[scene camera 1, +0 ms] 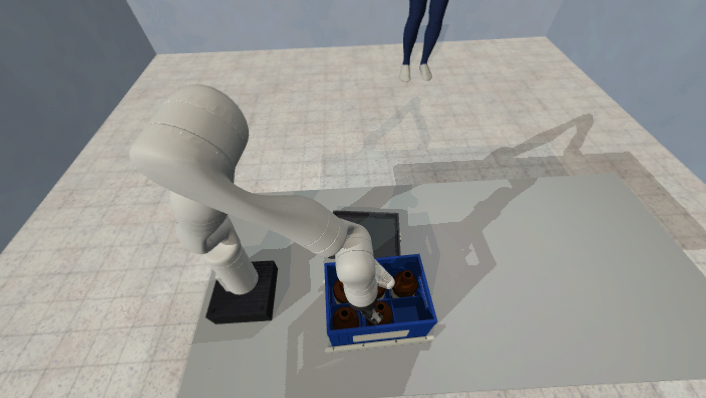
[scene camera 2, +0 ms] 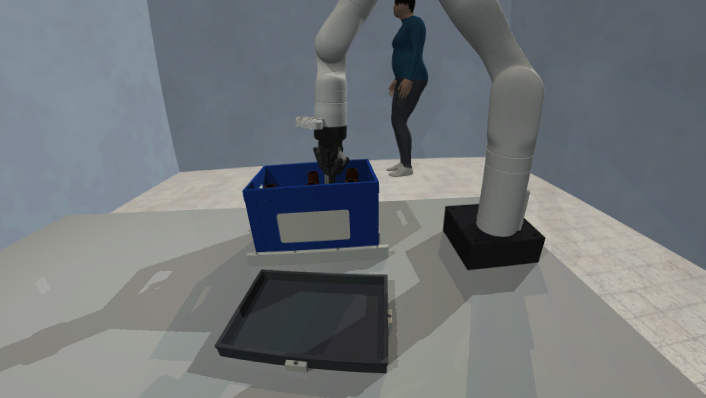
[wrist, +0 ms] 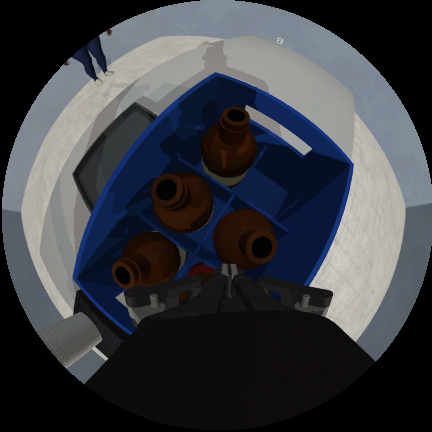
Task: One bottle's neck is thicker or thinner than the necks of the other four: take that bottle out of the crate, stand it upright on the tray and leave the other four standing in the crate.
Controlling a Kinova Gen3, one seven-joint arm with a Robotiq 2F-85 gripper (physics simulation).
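Places are measured from the arm's base along level axes (x ahead, y left, z up), in centimetres.
Where they show: gripper, between the fingertips: [scene camera 1: 365,313] [wrist: 227,271]; arm's base, origin of its link: [scene camera 1: 243,280] [scene camera 2: 496,225] [wrist: 88,326].
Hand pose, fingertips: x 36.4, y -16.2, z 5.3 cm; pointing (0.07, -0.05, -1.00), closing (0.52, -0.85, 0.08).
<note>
Things, the pixels of their centre, and the offset from my fingertips. "spot": a spot on its surface instead.
- blue crate, middle of its body: [wrist: 214,223] [scene camera 2: 316,207] [scene camera 1: 375,301] dx +3.5, dy +3.9, dz -3.1 cm
- back right bottle, middle of its body: [wrist: 227,150] [scene camera 1: 404,285] dx +12.9, dy +7.7, dz -3.3 cm
- back middle bottle, middle of its body: [wrist: 183,203] [scene camera 1: 373,286] dx +3.7, dy +8.5, dz -3.3 cm
- back left bottle, middle of its body: [wrist: 152,258] [scene camera 1: 345,290] dx -4.8, dy +8.2, dz -3.3 cm
- front middle bottle, middle of its body: [wrist: 242,238] [scene camera 1: 379,315] dx +3.8, dy +0.0, dz -3.3 cm
- front left bottle, middle of its body: [scene camera 1: 345,321] dx -5.7, dy -0.5, dz -3.3 cm
- dark tray, a spot on its surface: [scene camera 2: 300,320] [wrist: 119,148] spot: dx +6.2, dy +31.3, dz -11.3 cm
- front right compartment, a spot on its surface: [wrist: 262,185] [scene camera 1: 411,318] spot: dx +14.3, dy +0.1, dz -11.1 cm
The blue crate [scene camera 1: 422,328] [scene camera 2: 265,215] [wrist: 320,225] holds five brown bottles, all standing. In the scene camera 1 view they are the back right bottle [scene camera 1: 406,285] [wrist: 229,150], back middle bottle [wrist: 187,202], back left bottle [scene camera 1: 339,291] [wrist: 157,257], front middle bottle [scene camera 1: 384,310] [wrist: 242,237] and front left bottle [scene camera 1: 345,319], mostly hidden in the wrist view. I cannot tell which neck differs. My gripper [scene camera 1: 375,317] [scene camera 2: 328,178] [wrist: 227,271] is shut and empty, its tips at neck height between the two front bottles, close beside the middle one. The dark tray [scene camera 1: 386,236] [scene camera 2: 300,320] [wrist: 112,155] is empty.
The front right compartment [scene camera 1: 412,311] [wrist: 262,185] of the crate is empty. Crate walls and thin dividers surround the bottles. Pale strips [scene camera 1: 380,345] [scene camera 2: 320,255] lie along the crate's foot. The black robot base [scene camera 1: 265,295] [scene camera 2: 492,245] stands beside the crate. A person [scene camera 2: 410,75] stands beyond the table.
</note>
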